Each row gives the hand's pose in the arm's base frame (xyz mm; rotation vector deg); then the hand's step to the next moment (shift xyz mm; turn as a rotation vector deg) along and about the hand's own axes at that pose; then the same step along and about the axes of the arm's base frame.
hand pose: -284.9 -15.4 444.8 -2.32 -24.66 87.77
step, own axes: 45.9 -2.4 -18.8 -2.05 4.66 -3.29
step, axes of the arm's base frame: 6.9 48.9 -5.4 -3.44 -0.95 -4.90
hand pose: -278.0 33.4 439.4 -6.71 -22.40 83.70
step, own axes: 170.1 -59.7 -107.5 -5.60 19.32 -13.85
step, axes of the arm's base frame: 101.7 176.8 -49.7 -14.01 -1.05 -19.98
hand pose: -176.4 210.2 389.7 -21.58 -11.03 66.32
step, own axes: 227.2 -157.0 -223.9 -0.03 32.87 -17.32
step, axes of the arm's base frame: 299.6 111.3 -155.7 -22.21 8.13 -28.65
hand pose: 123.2 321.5 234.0 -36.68 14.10 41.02
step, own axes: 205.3 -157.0 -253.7 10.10 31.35 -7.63
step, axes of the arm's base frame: 258.2 -138.8 -212.6 -13.76 18.67 -24.60
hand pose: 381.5 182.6 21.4 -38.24 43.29 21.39
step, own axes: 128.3 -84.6 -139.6 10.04 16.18 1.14
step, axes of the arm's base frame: 61.6 -146.4 -133.7 -1.26 13.43 -13.49
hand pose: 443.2 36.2 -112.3 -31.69 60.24 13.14
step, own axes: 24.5 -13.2 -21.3 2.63 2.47 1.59
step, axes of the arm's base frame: 1.6 -24.4 -25.1 1.41 2.72 -2.48
